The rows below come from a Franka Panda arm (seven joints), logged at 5 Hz.
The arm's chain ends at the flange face. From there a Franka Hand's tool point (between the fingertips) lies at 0.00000 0.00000 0.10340 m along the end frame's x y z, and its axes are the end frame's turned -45 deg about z.
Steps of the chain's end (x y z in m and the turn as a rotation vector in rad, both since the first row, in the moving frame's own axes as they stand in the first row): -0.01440 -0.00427 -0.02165 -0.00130 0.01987 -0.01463; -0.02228 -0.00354 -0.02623 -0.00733 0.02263 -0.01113; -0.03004 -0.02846 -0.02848 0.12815 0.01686 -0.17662; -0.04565 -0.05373 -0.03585 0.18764 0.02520 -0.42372
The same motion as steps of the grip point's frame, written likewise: -0.00579 -0.01166 -0.02167 -0.01497 0.01313 -0.01463; -0.01212 -0.01607 -0.02626 -0.02118 0.01082 -0.01113; 0.00869 -0.05037 -0.02934 0.07869 0.10254 -0.17662; 0.01825 -0.08497 -0.03767 0.11486 0.15050 -0.42372
